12 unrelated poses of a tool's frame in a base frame.
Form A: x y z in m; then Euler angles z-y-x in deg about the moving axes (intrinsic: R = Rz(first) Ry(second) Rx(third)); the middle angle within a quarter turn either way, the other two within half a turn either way.
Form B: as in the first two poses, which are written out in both.
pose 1, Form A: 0.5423 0.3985 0.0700 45.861 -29.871 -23.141
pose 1, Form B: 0.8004 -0.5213 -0.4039 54.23 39.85 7.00
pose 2, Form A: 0.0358 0.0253 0.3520 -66.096 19.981 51.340
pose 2, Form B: -1.1536 0.3487 0.8961 3.58 2.53 35.20
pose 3, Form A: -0.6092 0.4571 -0.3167 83.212 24.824 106.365
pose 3, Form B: 1.4523 0.4333 1.8564 -60.92 45.71 -31.67
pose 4, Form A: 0.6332 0.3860 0.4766 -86.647 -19.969 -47.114
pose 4, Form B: -1.5123 -0.3485 -0.8223 63.32 38.60 47.66
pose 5, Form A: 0.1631 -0.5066 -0.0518 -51.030 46.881 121.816
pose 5, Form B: -0.8906 0.8182 2.1261 16.31 -50.66 -5.18
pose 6, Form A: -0.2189 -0.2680 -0.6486 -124.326 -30.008 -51.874
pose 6, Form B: -2.1699 -0.5237 -0.9054 -21.89 -26.80 -64.86
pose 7, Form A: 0.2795 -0.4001 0.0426 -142.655 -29.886 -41.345
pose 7, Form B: -2.4898 -0.5216 -0.7216 27.95 -40.01 4.26
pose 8, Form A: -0.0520 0.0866 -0.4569 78.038 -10.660 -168.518
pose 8, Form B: 1.3620 -0.1861 -2.9412 -5.20 8.66 -45.69
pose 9, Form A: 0.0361 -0.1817 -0.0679 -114.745 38.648 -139.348
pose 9, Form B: -2.0027 0.6745 -2.4321 3.61 -18.17 -6.79
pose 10, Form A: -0.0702 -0.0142 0.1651 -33.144 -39.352 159.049
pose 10, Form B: -0.5785 -0.6868 2.7759 -7.02 -1.42 16.51
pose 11, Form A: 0.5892 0.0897 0.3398 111.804 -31.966 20.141
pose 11, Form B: 1.9513 -0.5579 0.3515 58.92 8.97 33.98
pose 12, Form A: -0.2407 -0.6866 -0.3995 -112.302 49.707 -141.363
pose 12, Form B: -1.9600 0.8676 -2.4672 -24.07 -68.66 -39.95
